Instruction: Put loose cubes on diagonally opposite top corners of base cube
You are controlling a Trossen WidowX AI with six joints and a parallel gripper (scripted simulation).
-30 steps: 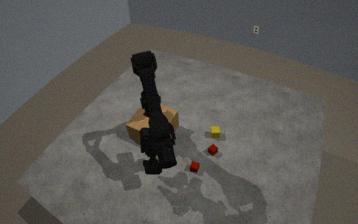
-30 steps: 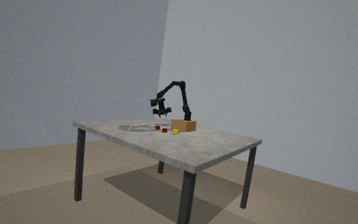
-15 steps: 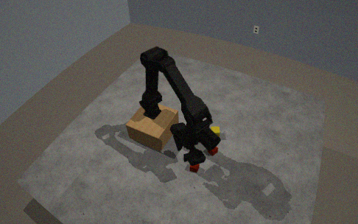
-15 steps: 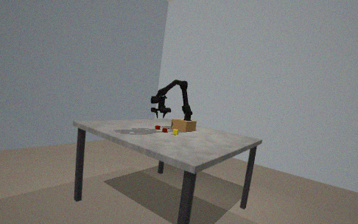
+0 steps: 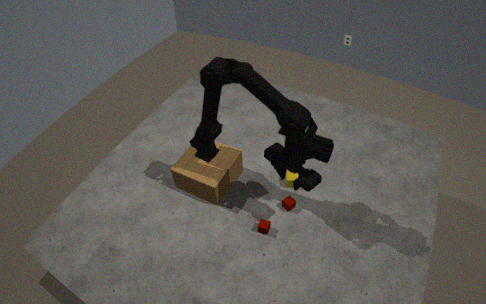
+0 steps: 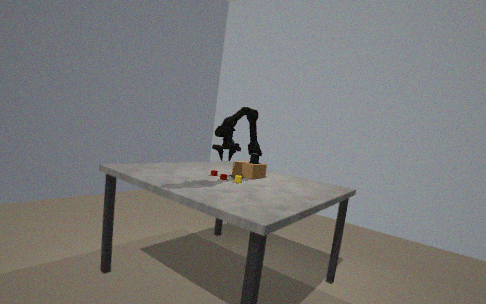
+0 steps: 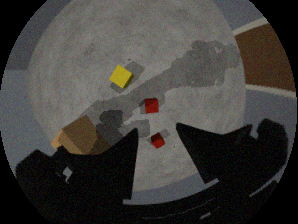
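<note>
The yellow cube is 10 cm to the left of my gripper tip, 10 cm below it and 3 cm behind it. Also, from my gripper tip: red cube: 11 cm to the right, 11 cm below, 2 cm behind.
</note>
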